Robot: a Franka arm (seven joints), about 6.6 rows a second.
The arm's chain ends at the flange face. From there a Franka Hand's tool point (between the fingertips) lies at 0.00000 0.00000 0.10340 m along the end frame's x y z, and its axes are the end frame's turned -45 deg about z.
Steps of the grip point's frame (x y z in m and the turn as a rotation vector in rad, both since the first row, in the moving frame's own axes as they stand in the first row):
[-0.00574 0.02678 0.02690 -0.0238 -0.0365 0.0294]
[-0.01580 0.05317 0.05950 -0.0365 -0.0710 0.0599]
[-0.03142 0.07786 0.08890 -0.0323 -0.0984 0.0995]
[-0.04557 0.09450 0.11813 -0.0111 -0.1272 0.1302]
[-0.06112 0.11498 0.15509 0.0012 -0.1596 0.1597]
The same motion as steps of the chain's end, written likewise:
[0.01587 0.01860 0.02700 -0.0426 -0.0090 0.0294]
[0.02918 0.04100 0.05983 -0.0760 -0.0244 0.0599]
[0.03813 0.06799 0.08945 -0.0924 -0.0467 0.0995]
[0.04370 0.08954 0.11897 -0.0978 -0.0821 0.1302]
[0.05066 0.11397 0.15640 -0.1120 -0.1137 0.1597]

